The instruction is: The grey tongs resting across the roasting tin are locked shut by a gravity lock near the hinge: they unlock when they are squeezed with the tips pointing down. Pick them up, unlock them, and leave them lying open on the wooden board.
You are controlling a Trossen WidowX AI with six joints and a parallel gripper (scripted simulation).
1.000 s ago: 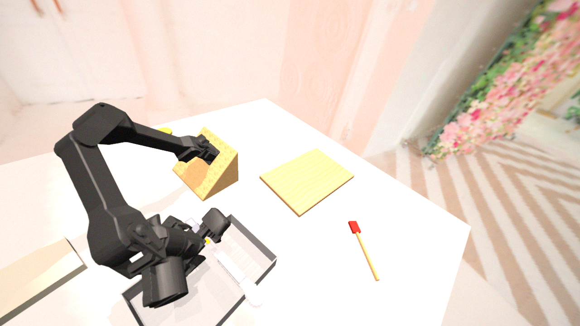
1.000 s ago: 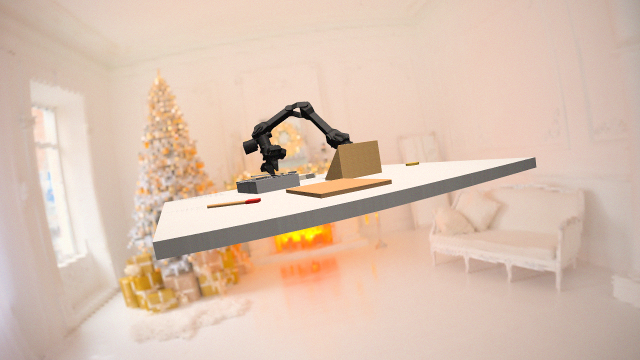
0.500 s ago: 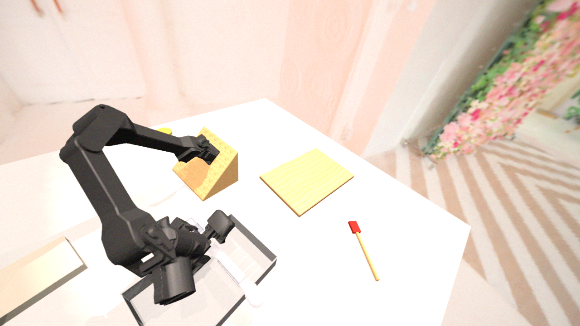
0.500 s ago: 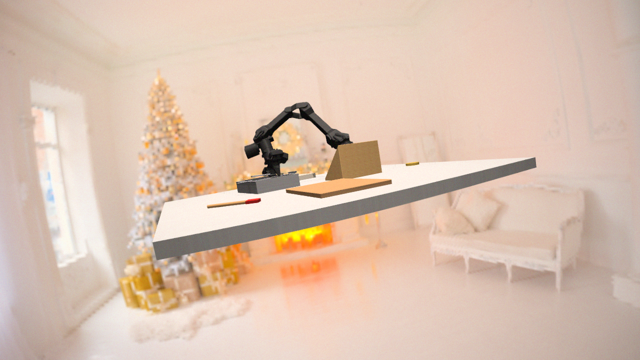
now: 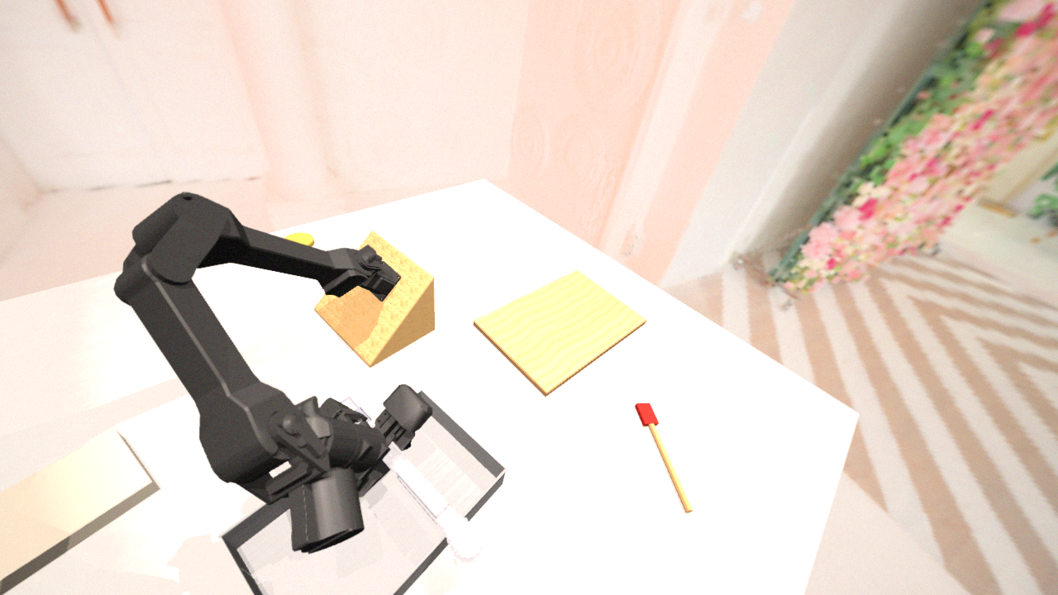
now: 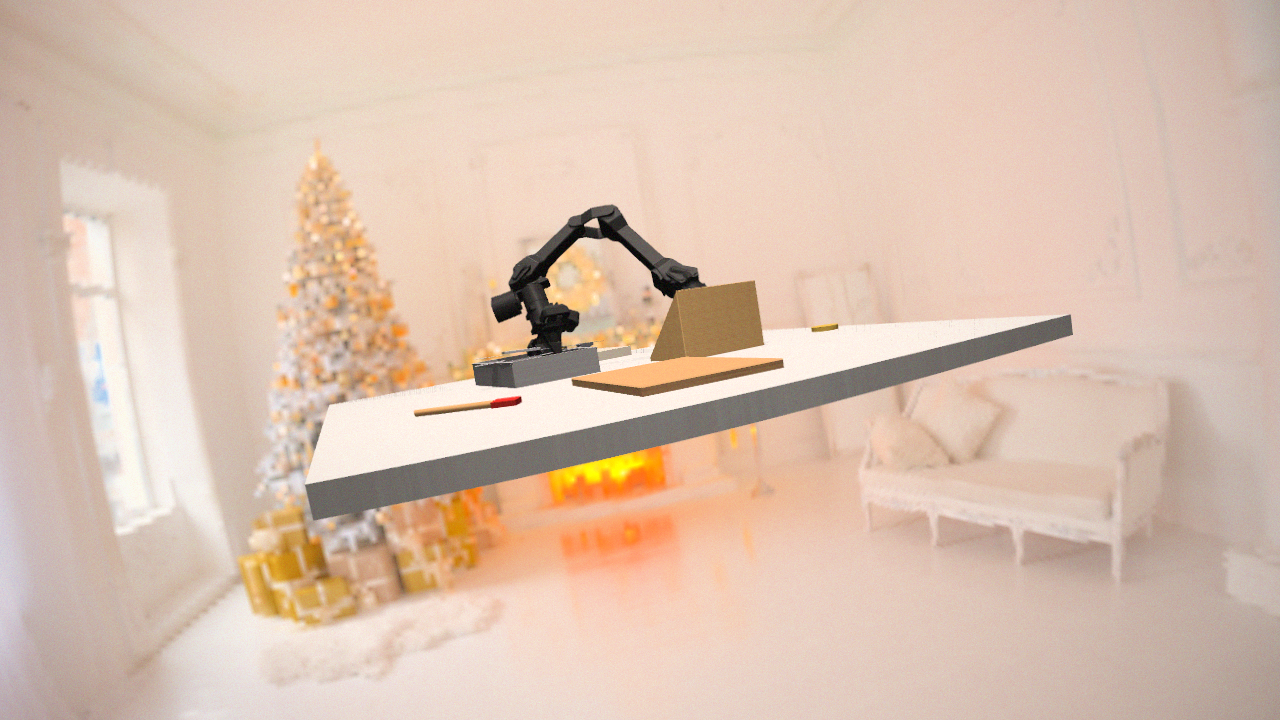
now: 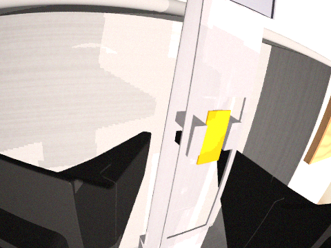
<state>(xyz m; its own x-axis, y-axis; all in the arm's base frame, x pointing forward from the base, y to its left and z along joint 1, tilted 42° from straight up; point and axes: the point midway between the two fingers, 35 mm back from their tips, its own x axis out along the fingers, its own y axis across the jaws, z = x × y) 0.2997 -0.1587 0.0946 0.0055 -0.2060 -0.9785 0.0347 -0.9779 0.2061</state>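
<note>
Right now my gripper tip is 60 mm to the left of the roasting tin and 40 mm short of it. Also, from my gripper tip: yellow lock piece 30 mm above, 20 mm to the right, 20 mm behind; wooden board 460 mm to the left, 30 mm behind, 20 mm below; beige slab 360 mm to the right, 240 mm behind, 20 mm below.
</note>
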